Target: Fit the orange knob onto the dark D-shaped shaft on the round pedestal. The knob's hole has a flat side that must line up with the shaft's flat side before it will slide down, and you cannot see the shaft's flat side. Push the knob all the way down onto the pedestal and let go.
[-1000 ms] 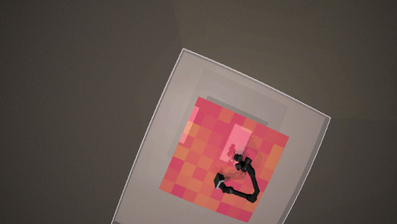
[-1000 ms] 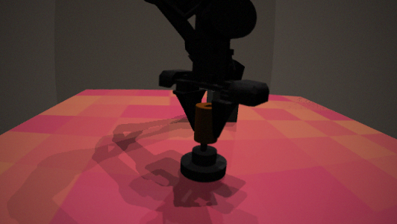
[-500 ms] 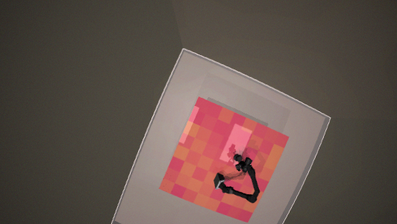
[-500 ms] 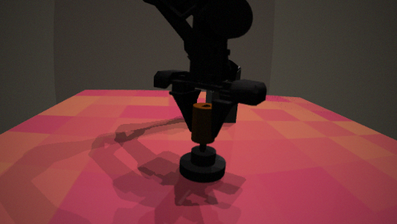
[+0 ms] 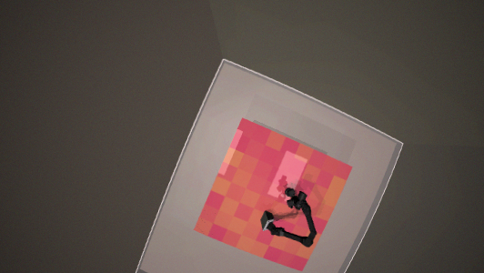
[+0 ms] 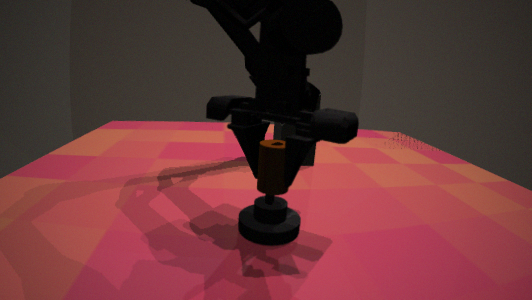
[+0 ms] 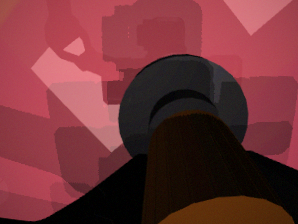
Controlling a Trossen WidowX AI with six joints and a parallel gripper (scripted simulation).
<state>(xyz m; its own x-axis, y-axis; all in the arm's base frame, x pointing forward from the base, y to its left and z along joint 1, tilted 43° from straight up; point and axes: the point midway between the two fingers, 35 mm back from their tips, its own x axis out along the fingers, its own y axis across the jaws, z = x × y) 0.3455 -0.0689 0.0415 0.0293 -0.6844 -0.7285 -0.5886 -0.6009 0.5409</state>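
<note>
Right now the orange knob is 20 mm above my gripper tip. The rest, counted from my gripper tip: dark pedestal (40 mm below).
</note>
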